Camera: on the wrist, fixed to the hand. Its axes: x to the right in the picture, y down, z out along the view.
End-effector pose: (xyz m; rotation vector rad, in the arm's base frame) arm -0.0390 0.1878 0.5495 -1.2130 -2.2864 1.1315
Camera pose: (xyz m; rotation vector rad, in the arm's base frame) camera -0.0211 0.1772 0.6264 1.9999 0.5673 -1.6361
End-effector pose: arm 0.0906 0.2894 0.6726 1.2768 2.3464 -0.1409
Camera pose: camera 0.0407 0.2566 0.7254 2.5087 0.5444 -0.3128
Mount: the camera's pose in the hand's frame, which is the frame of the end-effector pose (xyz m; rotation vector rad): -0.0255 -0.0525 -0.0543 0.3986 -0.4350 1.5503
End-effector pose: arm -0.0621 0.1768 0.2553 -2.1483 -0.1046 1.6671
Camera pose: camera -0.0081 0.2017 0.3084 1.1380 -1.6520 -2.0322
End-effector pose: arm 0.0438 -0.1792 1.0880 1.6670 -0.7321 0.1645
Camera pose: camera 0.0677 -0.1166 1.0448 1.1088 -2.3177 1.0930
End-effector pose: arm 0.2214 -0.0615 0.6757 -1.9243 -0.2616 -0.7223
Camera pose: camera 0.1559 -0.0819 0.7163 -1.3113 0.7336 0.7266
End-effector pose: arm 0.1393 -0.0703 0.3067 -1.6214 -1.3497 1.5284
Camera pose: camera 0.1784 -0.0609 0.3756 1.6573 -0.3500 -2.1491
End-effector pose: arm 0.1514 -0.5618 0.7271 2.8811 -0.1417 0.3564
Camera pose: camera 0.1209 -0.4961 0.7604 -1.9007 2.0036 0.0527
